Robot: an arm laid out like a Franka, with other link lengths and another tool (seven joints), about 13 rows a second.
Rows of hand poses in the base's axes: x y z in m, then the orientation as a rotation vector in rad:
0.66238, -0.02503, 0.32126, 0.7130, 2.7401, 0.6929
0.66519, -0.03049, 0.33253, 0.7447, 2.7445, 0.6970
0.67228, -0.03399, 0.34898, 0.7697, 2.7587, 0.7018
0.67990, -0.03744, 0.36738, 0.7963, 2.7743, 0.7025
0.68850, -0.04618, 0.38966, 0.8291, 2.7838, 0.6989
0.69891, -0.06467, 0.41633, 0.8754, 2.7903, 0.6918
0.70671, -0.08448, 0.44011, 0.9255, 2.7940, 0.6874
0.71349, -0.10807, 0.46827, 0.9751, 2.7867, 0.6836
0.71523, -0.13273, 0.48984, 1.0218, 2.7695, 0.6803
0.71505, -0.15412, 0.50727, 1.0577, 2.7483, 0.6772
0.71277, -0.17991, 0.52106, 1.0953, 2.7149, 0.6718
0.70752, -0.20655, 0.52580, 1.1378, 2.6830, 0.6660
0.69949, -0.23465, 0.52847, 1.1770, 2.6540, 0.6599
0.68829, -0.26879, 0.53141, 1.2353, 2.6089, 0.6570
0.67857, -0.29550, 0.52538, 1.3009, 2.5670, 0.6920
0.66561, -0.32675, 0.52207, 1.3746, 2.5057, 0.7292
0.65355, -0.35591, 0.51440, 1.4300, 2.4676, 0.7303
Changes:
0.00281, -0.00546, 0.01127, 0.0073, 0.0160, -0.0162
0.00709, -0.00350, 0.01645, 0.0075, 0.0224, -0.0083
0.00762, -0.00345, 0.01840, 0.0050, 0.0242, -0.0090
0.00860, -0.00874, 0.02228, 0.0024, 0.0213, -0.0151
0.01041, -0.01849, 0.02667, 0.0016, 0.0243, -0.0238
0.00780, -0.01981, 0.02378, 0.0038, 0.0240, -0.0263
0.00678, -0.02359, 0.02816, 0.0031, 0.0150, -0.0300
0.00174, -0.02466, 0.02157, 0.0019, 0.0060, -0.0323
-0.00018, -0.02139, 0.01743, 0.0001, -0.0015, -0.0281
-0.00228, -0.02579, 0.01379, -0.0029, -0.0103, -0.0345
-0.00525, -0.02664, 0.00474, -0.0017, -0.0060, -0.0366
-0.00803, -0.02810, 0.00267, -0.0017, -0.0044, -0.0337
-0.01120, -0.03414, 0.00294, 0.0019, -0.0073, -0.0505
-0.00972, -0.02671, -0.00603, 0.0307, -0.0030, -0.0485
-0.01296, -0.03125, -0.00331, 0.0316, -0.0116, -0.0611
-0.01206, -0.02916, -0.00767, 0.0082, 0.0020, -0.0448

